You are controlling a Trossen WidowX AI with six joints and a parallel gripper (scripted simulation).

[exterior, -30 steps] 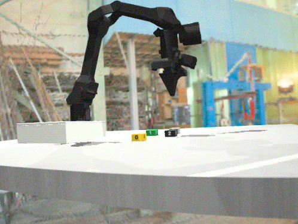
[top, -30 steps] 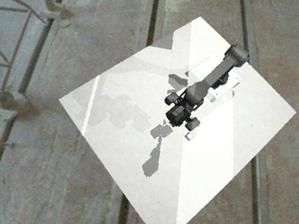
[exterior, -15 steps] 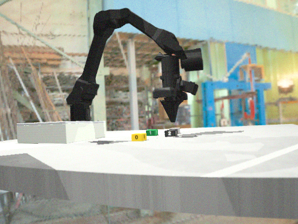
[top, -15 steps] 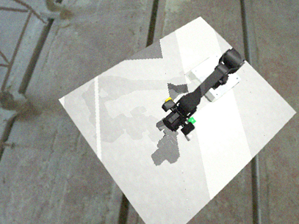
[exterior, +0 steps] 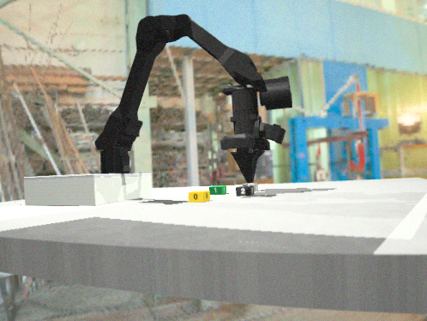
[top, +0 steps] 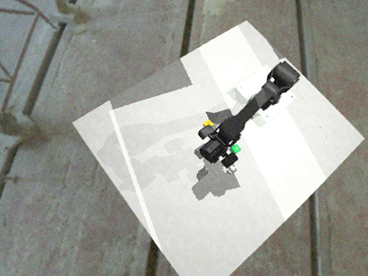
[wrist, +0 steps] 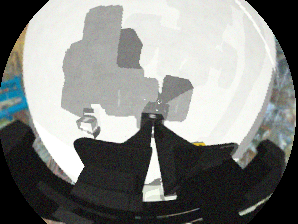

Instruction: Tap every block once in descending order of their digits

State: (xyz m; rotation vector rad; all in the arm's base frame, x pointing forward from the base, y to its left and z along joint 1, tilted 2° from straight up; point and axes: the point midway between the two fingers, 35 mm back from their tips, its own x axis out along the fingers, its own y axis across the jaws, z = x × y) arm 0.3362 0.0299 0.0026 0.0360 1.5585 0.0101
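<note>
Now: the black block 20 mm below my gripper tip and 10 mm behind it. Round my gripper tip: yellow block (110 mm to the right, 70 mm behind, 20 mm below); green block (100 mm behind, 50 mm to the left, 20 mm below).
</note>
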